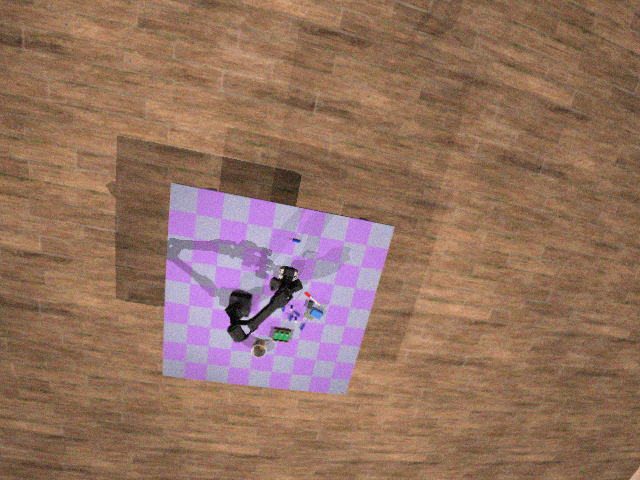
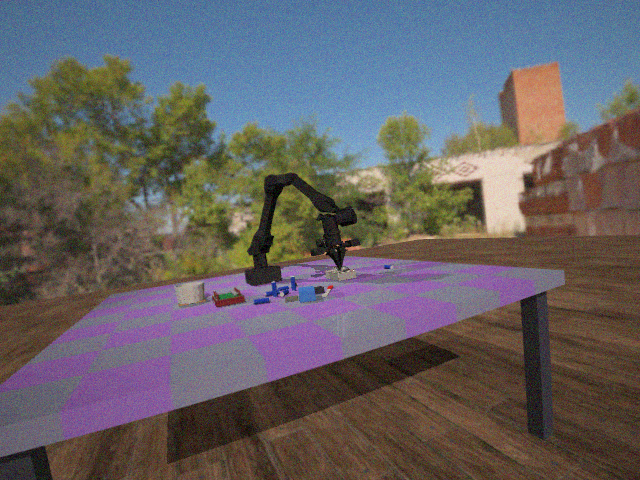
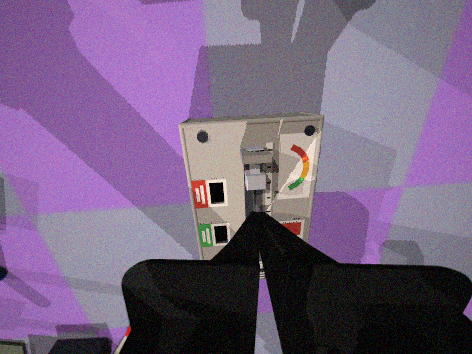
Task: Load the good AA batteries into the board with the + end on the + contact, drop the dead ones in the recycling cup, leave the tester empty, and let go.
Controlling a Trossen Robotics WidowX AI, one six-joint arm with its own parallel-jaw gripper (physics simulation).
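Frame: origin at the arm's base, x ahead, y left, z up, level; centimetres.
Seen in the pictures: gripper, fingertip midpoint: (image 1: 288, 276) (image 2: 340, 269) (image 3: 257, 218); arm's base at its link origin: (image 1: 237, 306) (image 2: 261, 267).
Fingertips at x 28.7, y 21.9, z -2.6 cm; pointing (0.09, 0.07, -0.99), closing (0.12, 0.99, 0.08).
Observation:
Pixels of each thing's top centre, then the offset from my fingertips to it. Level surfaces: height alone.
- beige tester at its top centre: (image 3: 257, 226) (image 2: 339, 266) dx -0.2, dy -0.1, dz +1.1 cm
- blue battery at its top centre: (image 2: 388, 265) (image 1: 296, 241) dx +1.9, dy +21.6, dz -1.8 cm
- red board at its top centre: (image 2: 226, 290) (image 1: 281, 337) dx +0.0, dy -43.1, dz +0.6 cm
- pale recycling cup at its top centre: (image 2: 189, 284) (image 1: 258, 351) dx -13.6, dy -52.9, dz +2.8 cm
- blue block at its top centre: (image 2: 306, 288) (image 1: 316, 314) dx +20.5, dy -24.5, dz -0.2 cm
- red-tipped white stick at its top centre: (image 2: 327, 289) (image 1: 313, 300) dx +17.3, dy -15.8, dz -2.4 cm
- table at its surface level: dz -3.3 cm
The beige tester (image 2: 348, 276) (image 3: 220, 160) lies on the table under my gripper (image 2: 340, 267) (image 3: 257, 218). The gripper is shut and empty, its tips over the tester's slot. The visible part of the slot holds no battery; the fingers hide its near part. One blue battery (image 1: 295, 239) (image 2: 388, 267) lies alone beyond the tester. Several blue batteries (image 1: 293, 314) (image 2: 279, 290) lie or stand near the arm, and another battery (image 1: 302, 326) (image 2: 261, 301) lies closer to the board. The green and red board (image 1: 281, 334) (image 2: 228, 298) stands beside the pale recycling cup (image 1: 258, 350) (image 2: 190, 292). Battery polarity is too small to read.
A blue block (image 1: 315, 313) (image 2: 307, 294) stands near the loose batteries, with dark and olive pieces beside it. A red-tipped white stick (image 1: 308, 294) (image 2: 329, 289) (image 3: 125, 338) lies between these and the tester. The table (image 1: 330, 382) (image 2: 305, 335) has a checkered purple and grey top.

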